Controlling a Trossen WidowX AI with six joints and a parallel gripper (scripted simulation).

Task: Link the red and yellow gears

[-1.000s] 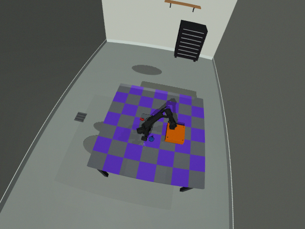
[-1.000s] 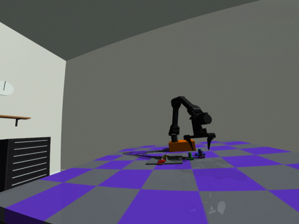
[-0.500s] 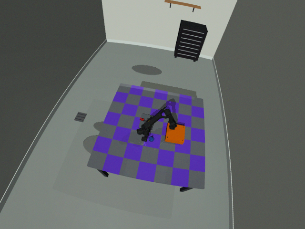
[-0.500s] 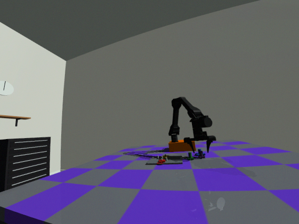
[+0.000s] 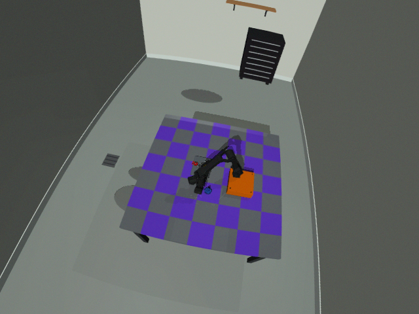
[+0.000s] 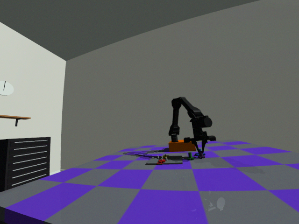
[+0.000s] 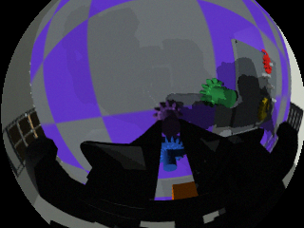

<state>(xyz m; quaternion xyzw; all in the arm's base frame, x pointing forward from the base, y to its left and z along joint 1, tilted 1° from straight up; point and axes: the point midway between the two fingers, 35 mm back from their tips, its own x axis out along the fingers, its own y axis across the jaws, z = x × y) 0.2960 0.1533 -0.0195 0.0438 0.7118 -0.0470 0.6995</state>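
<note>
The red gear is 8 cm ahead of my gripper tip, 24 cm to the right of it and 1 cm below it. Also, from my gripper tip: green gear: 2 cm ahead, 7 cm to the right, 1 cm below; purple gear: 1 cm below; blue gear: 7 cm behind, 1 cm to the left, 1 cm below.
</note>
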